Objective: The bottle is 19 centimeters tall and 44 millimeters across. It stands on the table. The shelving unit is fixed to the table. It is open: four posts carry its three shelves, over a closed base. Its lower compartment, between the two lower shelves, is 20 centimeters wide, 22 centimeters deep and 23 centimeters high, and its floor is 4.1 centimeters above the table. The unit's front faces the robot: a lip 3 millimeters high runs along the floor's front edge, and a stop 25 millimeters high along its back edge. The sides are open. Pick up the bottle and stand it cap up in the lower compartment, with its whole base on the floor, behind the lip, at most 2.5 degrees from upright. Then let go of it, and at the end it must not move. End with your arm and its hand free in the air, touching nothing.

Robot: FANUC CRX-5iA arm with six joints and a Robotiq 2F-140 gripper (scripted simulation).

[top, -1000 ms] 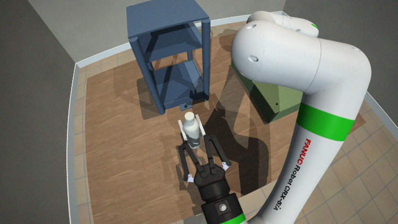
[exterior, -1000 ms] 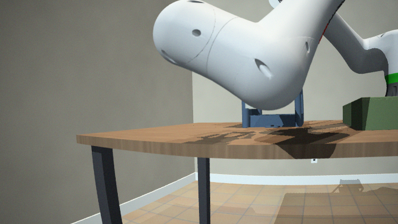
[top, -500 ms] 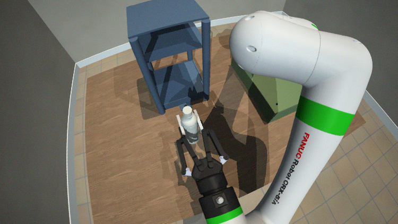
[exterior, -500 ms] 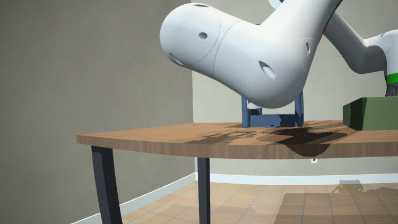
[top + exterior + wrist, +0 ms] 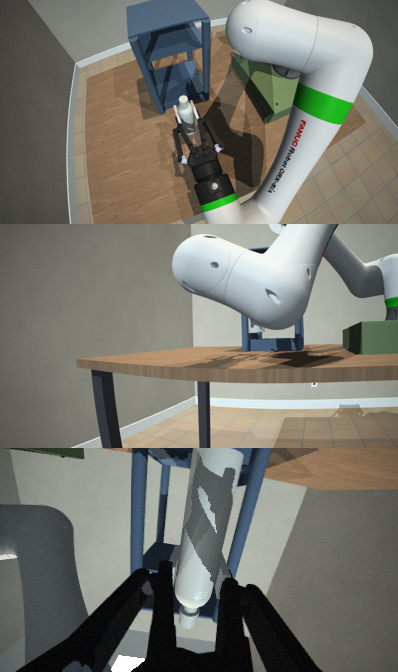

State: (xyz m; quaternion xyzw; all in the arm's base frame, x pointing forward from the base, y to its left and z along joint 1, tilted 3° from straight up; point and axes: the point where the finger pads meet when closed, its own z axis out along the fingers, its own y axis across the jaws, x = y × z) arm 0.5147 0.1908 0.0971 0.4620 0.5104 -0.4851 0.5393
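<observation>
My hand is 260 mm to the left of the blue shelving unit, 10 mm below it and 10 mm short of it.
</observation>
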